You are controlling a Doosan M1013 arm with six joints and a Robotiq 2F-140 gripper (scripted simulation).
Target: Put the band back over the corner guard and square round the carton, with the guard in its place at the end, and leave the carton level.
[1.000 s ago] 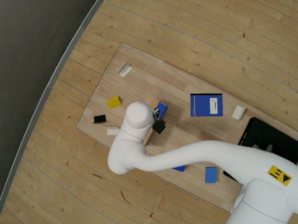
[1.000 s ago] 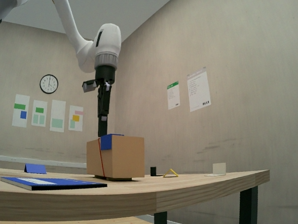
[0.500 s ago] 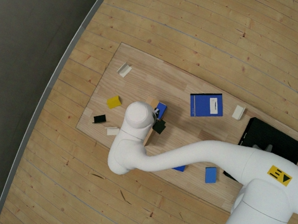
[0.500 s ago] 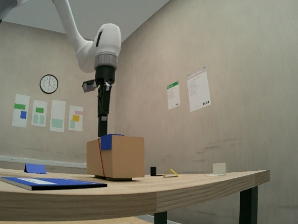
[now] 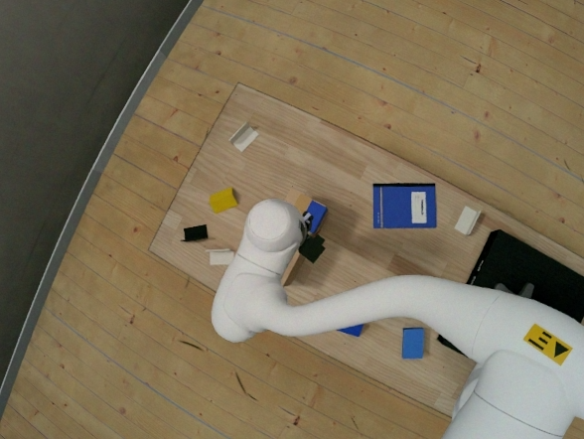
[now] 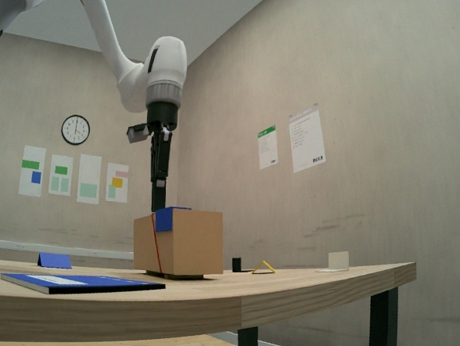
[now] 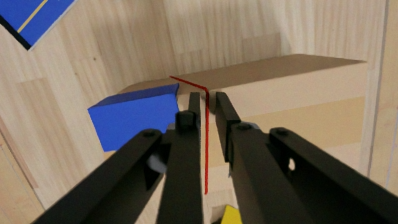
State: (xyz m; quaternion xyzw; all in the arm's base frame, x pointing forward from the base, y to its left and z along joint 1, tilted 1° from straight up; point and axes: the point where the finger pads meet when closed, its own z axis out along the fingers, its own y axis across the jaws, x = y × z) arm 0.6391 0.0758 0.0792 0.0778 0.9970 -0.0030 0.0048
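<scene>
Right now the corner guard is 7 cm to the right of my hand and 5 cm below it. Also, from my hand: blue block: 43 cm behind, 16 cm below, 11 cm to the left; brown carton: 10 cm below, 4 cm ahead, 2 cm to the left.
</scene>
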